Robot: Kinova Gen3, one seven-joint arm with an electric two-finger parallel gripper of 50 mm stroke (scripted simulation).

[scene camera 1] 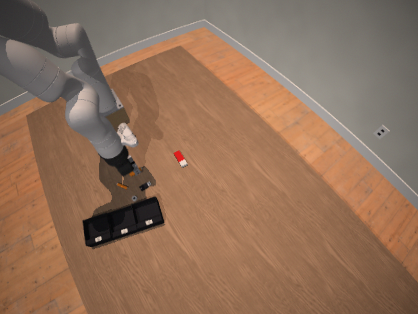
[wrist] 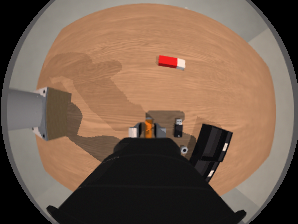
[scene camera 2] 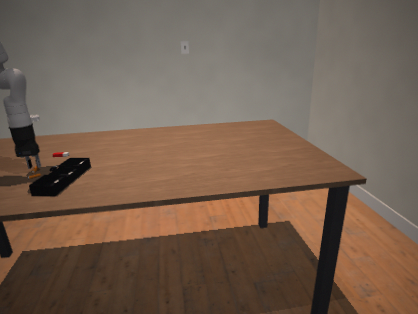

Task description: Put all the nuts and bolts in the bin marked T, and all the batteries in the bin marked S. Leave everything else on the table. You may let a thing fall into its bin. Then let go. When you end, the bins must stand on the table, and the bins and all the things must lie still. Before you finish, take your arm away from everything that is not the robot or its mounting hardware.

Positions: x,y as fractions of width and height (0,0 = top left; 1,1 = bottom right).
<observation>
In view: the gripper (scene camera 2: 0.08,0.53) and a black bin row (scene camera 1: 0.35,0.67).
The black bin row is seen too in the wrist view (wrist: 0.72,0.67) and in scene camera 2 (scene camera 2: 0.12,0.59). The gripper is seen too in the wrist view (wrist: 0.49,0.57).
</observation>
